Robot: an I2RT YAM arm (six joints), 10 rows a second.
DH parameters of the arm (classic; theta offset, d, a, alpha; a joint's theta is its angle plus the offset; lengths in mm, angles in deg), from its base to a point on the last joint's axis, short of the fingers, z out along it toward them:
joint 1: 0 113.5 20 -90
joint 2: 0 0 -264 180
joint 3: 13.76 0 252.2 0
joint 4: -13.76 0 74 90
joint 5: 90 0 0 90
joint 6: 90 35.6 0 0
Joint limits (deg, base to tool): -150..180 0..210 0..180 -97..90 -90..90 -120..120
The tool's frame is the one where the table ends.
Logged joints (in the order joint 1, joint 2, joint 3, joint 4, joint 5, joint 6), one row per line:
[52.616 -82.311 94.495 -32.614 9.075 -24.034]
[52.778 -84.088 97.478 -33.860 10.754 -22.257]
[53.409 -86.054 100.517 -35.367 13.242 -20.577]
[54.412 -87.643 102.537 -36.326 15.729 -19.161]
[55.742 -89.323 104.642 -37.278 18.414 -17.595]
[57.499 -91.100 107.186 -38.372 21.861 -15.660]
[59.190 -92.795 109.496 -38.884 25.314 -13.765]
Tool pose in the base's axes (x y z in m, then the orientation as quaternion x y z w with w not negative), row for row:
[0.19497 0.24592 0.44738 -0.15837 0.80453 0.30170 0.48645]
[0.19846 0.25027 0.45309 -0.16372 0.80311 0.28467 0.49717]
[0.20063 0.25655 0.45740 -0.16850 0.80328 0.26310 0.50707]
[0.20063 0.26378 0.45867 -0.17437 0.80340 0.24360 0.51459]
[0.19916 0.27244 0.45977 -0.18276 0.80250 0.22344 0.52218]
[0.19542 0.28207 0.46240 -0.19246 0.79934 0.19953 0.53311]
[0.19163 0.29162 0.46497 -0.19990 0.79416 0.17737 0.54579]
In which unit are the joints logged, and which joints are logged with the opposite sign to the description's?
The joints are logged in degrees. Opposite sign: joint 2, joint 6.
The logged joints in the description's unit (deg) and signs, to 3 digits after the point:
[52.616 82.311 94.495 -32.614 9.075 24.034]
[52.778 84.088 97.478 -33.860 10.754 22.257]
[53.409 86.054 100.517 -35.367 13.242 20.577]
[54.412 87.643 102.537 -36.326 15.729 19.161]
[55.742 89.323 104.642 -37.278 18.414 17.595]
[57.499 91.100 107.186 -38.372 21.861 15.660]
[59.190 92.795 109.496 -38.884 25.314 13.765]

